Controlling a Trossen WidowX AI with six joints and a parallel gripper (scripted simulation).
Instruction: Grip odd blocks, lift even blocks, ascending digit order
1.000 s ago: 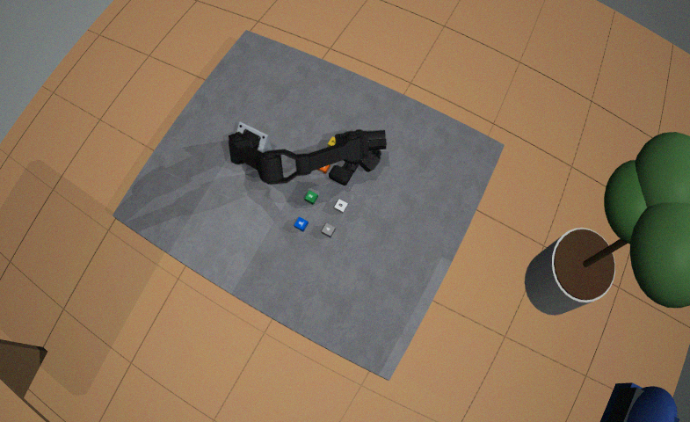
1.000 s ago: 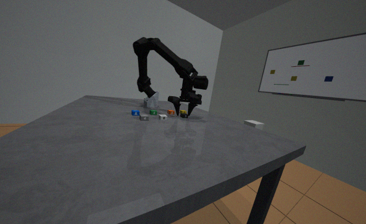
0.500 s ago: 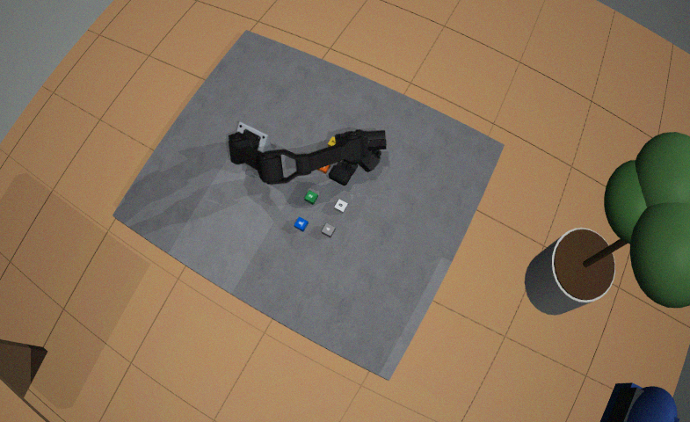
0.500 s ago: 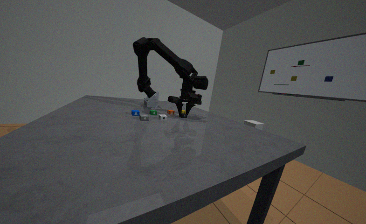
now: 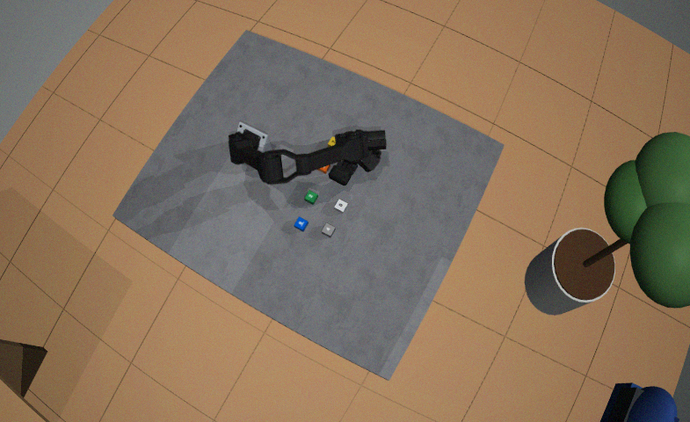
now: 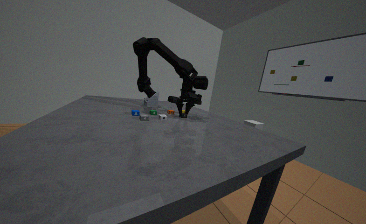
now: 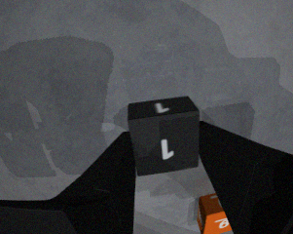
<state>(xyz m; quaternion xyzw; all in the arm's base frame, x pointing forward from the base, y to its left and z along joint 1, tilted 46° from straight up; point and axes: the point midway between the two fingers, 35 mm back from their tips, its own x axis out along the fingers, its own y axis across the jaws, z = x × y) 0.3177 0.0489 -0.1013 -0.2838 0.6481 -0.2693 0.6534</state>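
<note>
Right now the black block is right at my gripper tip. The rest, counted from my gripper tip: orange block (80 mm behind, 40 mm to the right); white block marked 0 (130 mm to the right, 40 mm ahead); yellow block (90 mm behind, 50 mm to the left).
</note>
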